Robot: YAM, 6 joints.
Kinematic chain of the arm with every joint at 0, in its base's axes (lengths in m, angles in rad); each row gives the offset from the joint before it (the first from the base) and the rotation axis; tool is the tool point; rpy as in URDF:
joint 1: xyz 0 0 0.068 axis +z
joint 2: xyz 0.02 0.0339 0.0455 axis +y
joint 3: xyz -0.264 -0.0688 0 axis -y
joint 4: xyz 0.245 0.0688 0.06 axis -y
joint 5: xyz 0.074 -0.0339 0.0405 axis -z
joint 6: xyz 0.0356 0 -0.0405 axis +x
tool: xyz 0 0 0 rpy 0 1.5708 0
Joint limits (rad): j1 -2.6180..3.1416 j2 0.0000..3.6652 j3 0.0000..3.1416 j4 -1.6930..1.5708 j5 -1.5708..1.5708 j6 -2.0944..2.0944
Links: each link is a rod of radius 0.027 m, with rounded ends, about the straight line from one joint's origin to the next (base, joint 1, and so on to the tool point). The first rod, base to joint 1, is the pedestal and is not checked.
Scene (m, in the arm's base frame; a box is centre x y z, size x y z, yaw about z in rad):
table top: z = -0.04
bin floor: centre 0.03 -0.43 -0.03 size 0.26 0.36 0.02 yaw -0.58
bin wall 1: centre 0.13 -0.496 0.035 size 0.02 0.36 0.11 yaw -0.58
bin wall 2: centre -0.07 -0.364 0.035 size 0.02 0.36 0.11 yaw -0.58
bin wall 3: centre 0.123 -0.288 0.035 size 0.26 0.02 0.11 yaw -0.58
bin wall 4: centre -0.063 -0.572 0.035 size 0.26 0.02 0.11 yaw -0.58
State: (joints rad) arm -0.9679 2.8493 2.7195 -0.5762 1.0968 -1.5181
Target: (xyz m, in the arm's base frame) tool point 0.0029 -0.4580 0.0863
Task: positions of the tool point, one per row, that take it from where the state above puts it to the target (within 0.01 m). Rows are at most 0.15 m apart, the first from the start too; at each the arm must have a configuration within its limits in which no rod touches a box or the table.
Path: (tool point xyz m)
1: 0.2025 -0.5213 0.1702
2: 0.0968 -0.5043 0.1827
3: 0.0029 -0.4580 0.1956
4: 0.0029 -0.4580 0.0863

